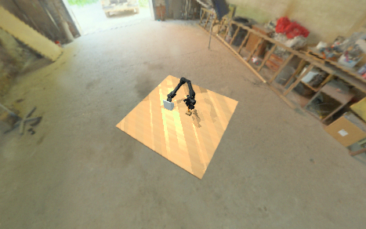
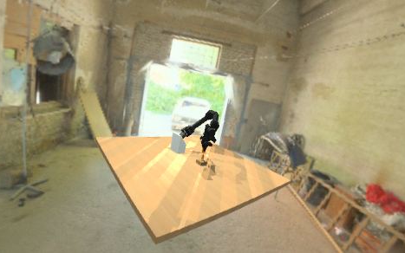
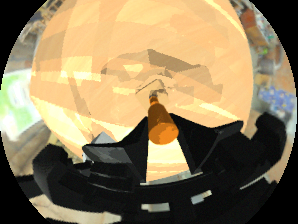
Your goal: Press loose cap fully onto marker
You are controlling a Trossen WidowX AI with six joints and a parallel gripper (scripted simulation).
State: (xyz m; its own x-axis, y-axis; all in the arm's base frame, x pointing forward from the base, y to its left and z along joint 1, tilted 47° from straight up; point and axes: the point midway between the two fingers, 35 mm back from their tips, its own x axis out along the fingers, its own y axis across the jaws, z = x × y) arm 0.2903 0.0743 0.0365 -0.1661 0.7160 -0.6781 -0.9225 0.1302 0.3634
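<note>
My gripper tip is 11 cm above the holder block. Also, from my gripper tip: orange cap 1 cm above.
</note>
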